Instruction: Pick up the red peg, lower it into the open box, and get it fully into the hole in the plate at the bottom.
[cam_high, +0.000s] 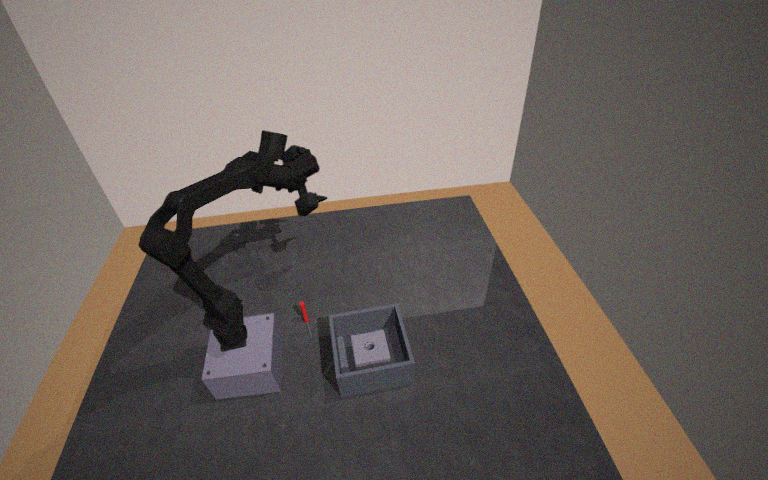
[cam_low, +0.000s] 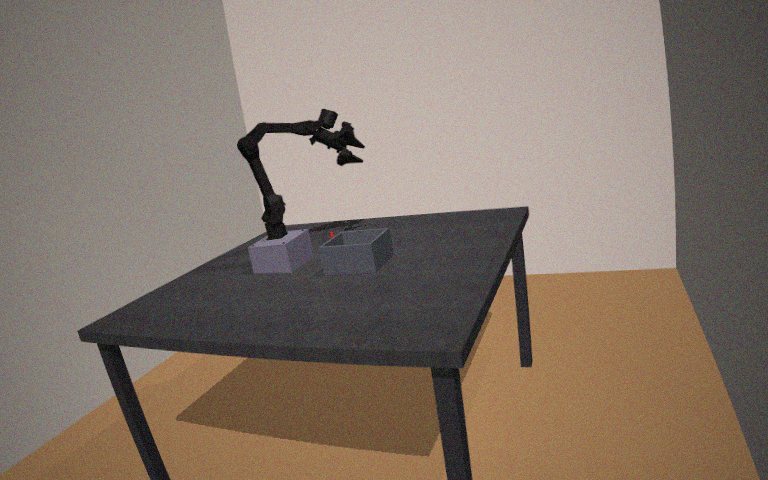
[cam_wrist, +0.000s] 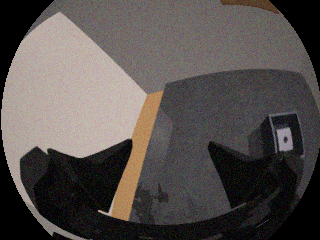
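The red peg is 30 cm below my gripper tip, 19 cm to the right of it and 12 cm behind it. The rest, counted from my gripper tip: grey box (36 cm to the right, 31 cm below, 4 cm ahead); plate (36 cm to the right, 30 cm below, 4 cm ahead).
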